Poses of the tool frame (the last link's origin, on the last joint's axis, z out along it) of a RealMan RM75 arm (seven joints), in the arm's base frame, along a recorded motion.
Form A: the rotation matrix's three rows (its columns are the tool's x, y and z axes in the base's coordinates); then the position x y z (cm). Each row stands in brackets.
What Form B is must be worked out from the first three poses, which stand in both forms.
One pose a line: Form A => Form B
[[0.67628, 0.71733, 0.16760], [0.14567, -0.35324, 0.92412], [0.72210, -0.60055, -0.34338]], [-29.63, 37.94, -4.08] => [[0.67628, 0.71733, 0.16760], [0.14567, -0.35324, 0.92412], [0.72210, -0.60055, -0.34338]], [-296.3, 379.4, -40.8]
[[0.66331, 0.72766, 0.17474], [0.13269, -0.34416, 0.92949], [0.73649, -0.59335, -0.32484]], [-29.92, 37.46, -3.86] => [[0.66331, 0.72766, 0.17474], [0.13269, -0.34416, 0.92949], [0.73649, -0.59335, -0.32484]], [-299.2, 374.6, -38.6]
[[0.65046, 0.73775, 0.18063], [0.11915, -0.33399, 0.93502], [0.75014, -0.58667, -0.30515]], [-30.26, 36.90, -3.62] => [[0.65046, 0.73775, 0.18063], [0.11915, -0.33399, 0.93502], [0.75014, -0.58667, -0.30515]], [-302.6, 369.0, -36.2]
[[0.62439, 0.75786, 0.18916], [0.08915, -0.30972, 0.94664], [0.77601, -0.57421, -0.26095]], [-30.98, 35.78, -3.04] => [[0.62439, 0.75786, 0.18916], [0.08915, -0.30972, 0.94664], [0.77601, -0.57421, -0.26095]], [-309.8, 357.8, -30.4]
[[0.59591, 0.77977, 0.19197], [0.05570, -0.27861, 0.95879], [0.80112, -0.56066, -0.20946]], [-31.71, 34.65, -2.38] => [[0.59591, 0.77977, 0.19197], [0.05570, -0.27861, 0.95879], [0.80112, -0.56066, -0.20946]], [-317.1, 346.5, -23.8]
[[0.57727, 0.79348, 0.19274], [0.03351, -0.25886, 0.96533], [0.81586, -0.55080, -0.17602]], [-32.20, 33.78, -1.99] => [[0.57727, 0.79348, 0.19274], [0.03351, -0.25886, 0.96533], [0.81586, -0.55080, -0.17602]], [-322.0, 337.8, -19.9]
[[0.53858, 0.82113, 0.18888], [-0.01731, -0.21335, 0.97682], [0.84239, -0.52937, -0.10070]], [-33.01, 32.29, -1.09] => [[0.53858, 0.82113, 0.18888], [-0.01731, -0.21335, 0.97682], [0.84239, -0.52937, -0.10070]], [-330.1, 322.9, -10.9]
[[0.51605, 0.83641, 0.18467], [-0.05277, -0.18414, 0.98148], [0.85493, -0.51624, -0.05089]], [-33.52, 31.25, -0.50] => [[0.51605, 0.83641, 0.18467], [-0.05277, -0.18414, 0.98148], [0.85493, -0.51624, -0.05089]], [-335.2, 312.5, -5.0]
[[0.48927, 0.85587, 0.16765], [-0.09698, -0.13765, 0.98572], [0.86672, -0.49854, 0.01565]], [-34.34, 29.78, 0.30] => [[0.48927, 0.85587, 0.16765], [-0.09698, -0.13765, 0.98572], [0.86672, -0.49854, 0.01565]], [-343.4, 297.8, 3.0]
